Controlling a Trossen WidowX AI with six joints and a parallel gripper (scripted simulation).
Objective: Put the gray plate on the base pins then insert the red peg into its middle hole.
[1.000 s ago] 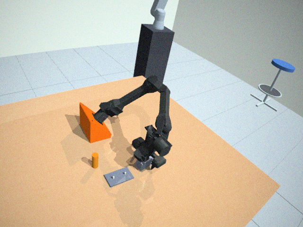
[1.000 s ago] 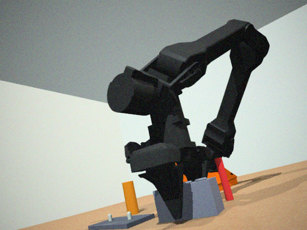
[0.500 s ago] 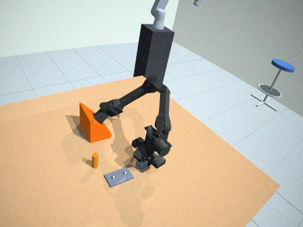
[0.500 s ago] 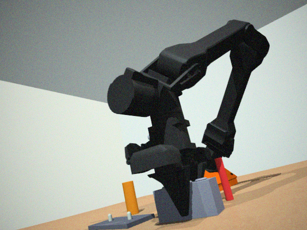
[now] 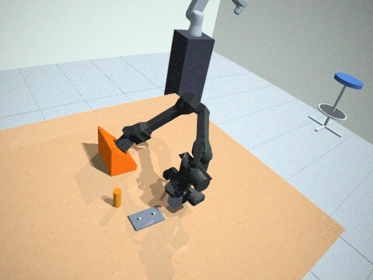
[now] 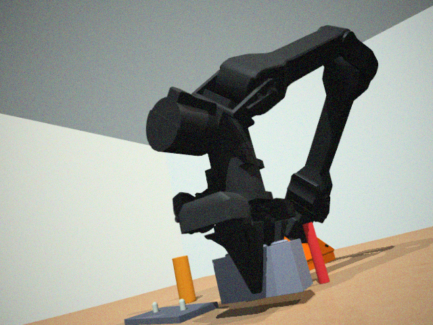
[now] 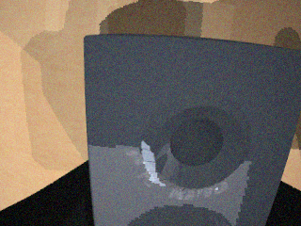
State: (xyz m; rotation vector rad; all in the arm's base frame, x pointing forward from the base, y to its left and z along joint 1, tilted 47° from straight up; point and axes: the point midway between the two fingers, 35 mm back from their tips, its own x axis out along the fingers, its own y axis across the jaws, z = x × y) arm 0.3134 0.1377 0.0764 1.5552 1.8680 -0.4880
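The gray base is 15 cm to the right of my gripper tip, 3 cm ahead of it and 1 cm below it. From my gripper tip the other things lie so: short orange cylinder: 24 cm to the right, 7 cm behind, 2 cm above; then gray plate: 3 cm above; then red peg: 11 cm behind, 2 cm above, 1 cm to the left.
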